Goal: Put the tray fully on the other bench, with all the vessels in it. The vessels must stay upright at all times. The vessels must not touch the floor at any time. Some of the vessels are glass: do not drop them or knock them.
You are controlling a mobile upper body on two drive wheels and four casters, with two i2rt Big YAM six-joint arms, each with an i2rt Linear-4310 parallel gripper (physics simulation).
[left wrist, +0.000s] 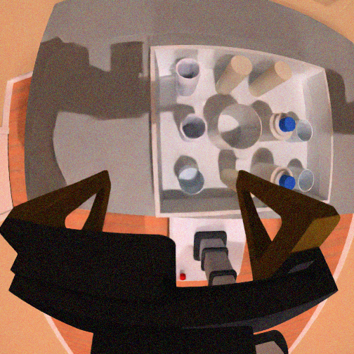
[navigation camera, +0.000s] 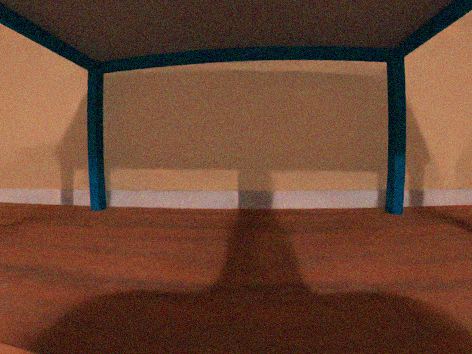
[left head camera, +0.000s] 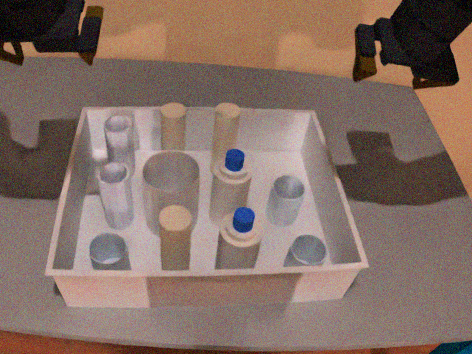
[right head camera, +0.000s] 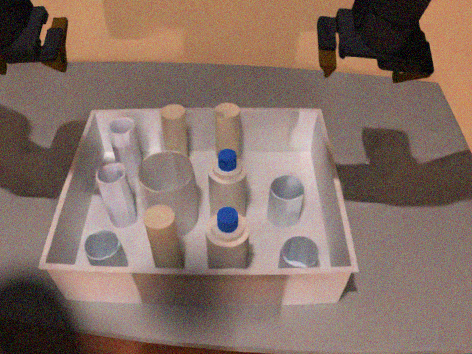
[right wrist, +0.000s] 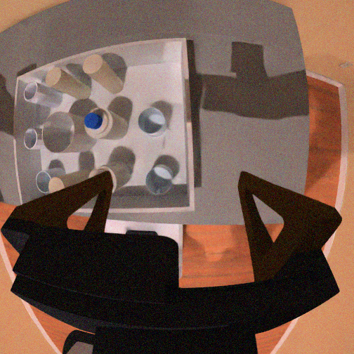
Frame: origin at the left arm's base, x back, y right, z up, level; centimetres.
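Seen in the pictures: left gripper, between the fingertips: (left head camera: 56, 60) (right head camera: 34, 69); right gripper, between the fingertips: (left head camera: 384, 81) (right head camera: 360, 76).
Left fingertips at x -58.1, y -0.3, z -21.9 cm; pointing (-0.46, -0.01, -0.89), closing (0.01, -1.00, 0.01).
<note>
A point is followed by its place in that frame.
The white tray (left head camera: 220, 291) {z -58.8, x -45.7, y 24.0 cm} (right head camera: 210, 289) {z -58.4, x -45.7, y 24.5 cm} (left wrist: 154, 130) (right wrist: 189, 125) stands on a grey bench (left head camera: 415, 245) {z -64.8, x -59.0, y 69.8 cm} (right head camera: 410, 270) {z -64.8, x -53.7, y 65.1 cm} (left wrist: 100, 150) (right wrist: 250, 145). In it, upright, are two blue-capped bottles (left head camera: 230, 195) {z -53.7, x -63.5, y 26.2 cm} (left head camera: 237, 252) {z -52.2, x -49.6, y 26.5 cm}, a wide beaker (left head camera: 171, 192) {z -50.0, x -60.6, y 15.1 cm} (right head camera: 170, 192) {z -50.2, x -60.7, y 16.5 cm} (left wrist: 240, 126) (right wrist: 58, 132), several tan-topped cylinders, tall clear cylinders and small glass beakers. My left gripper (left head camera: 52, 57) {z -21.9, x -58.1, y -0.3 cm} (right head camera: 31, 69) {z -21.9, x -58.1, y -0.3 cm} (left wrist: 173, 177) is open and empty, above and off the tray's left side. My right gripper (left head camera: 397, 80) {z -22.6, x -58.4, y 45.0 cm} (right head camera: 369, 76) {z -22.6, x -58.4, y 45.0 cm} (right wrist: 175, 178) is open and empty, off its right side. Neither touches the tray. The other bench does not show.
The bench's blue legs (navigation camera: 96, 145) {z -108.9, x -125.2, y -49.4 cm} (navigation camera: 396, 145) {z -110.6, x -118.7, y 88.3 cm} stand on the wooden floor (navigation camera: 150, 240) {z -141.0, x -90.2, y -6.2 cm}, with a wall (navigation camera: 30, 110) {z -85.0, x -137.5, y -105.1 cm} behind them. My white base (left wrist: 185, 250) shows below the bench's near edge in the left wrist view. Arm shadows fall on the bench at both sides of the tray.
</note>
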